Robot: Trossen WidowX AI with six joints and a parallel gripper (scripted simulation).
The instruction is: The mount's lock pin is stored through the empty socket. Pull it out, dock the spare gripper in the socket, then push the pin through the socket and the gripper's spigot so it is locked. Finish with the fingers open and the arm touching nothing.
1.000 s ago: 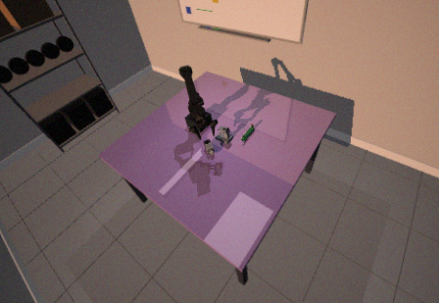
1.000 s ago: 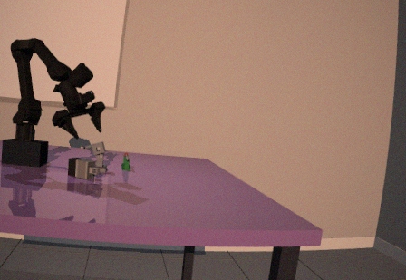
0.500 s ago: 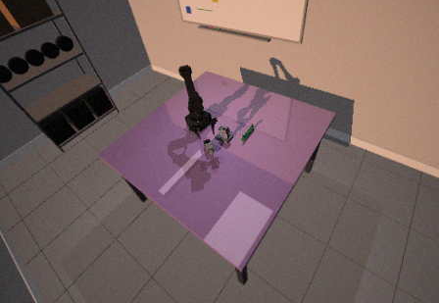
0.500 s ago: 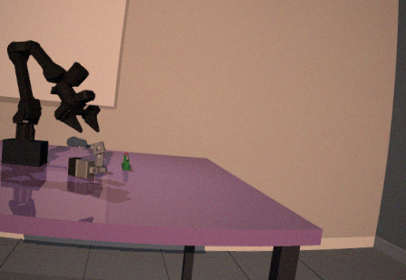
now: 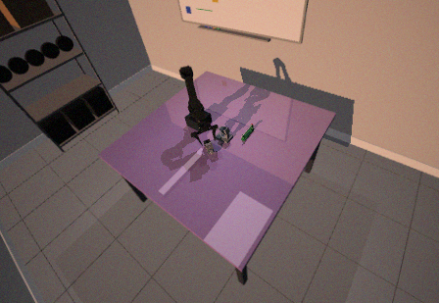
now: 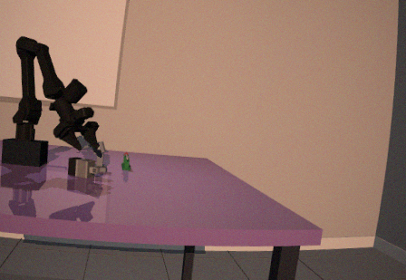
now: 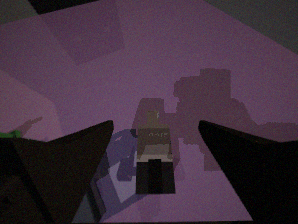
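Right now my gripper tip is 1 cm past the spare gripper, 1 cm to the right of it and 7 cm above it. The rest, counted from my gripper tip: green rest: 14 cm ahead, 27 cm to the left, 7 cm below; grey mount: 1 cm ahead, 16 cm to the left, 4 cm below.
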